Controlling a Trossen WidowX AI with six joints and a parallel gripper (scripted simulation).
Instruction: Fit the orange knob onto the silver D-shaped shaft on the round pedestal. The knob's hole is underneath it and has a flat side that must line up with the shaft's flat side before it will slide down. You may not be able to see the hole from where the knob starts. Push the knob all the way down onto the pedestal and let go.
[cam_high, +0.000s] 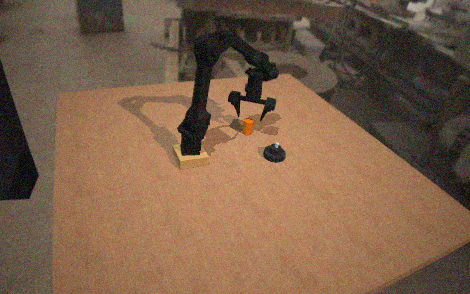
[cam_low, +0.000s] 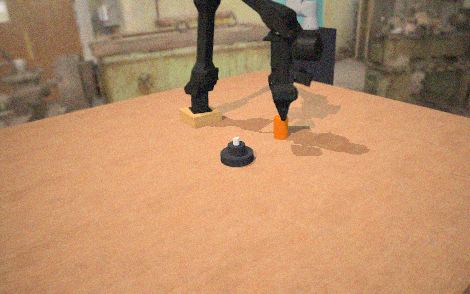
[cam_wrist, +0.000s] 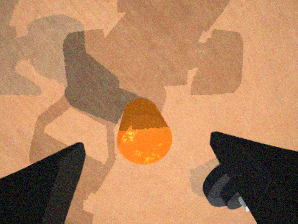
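Now: the orange knob 2 cm below my gripper tip. Also, from my gripper tip: round pedestal: 6 cm ahead, 17 cm to the right, 4 cm below.
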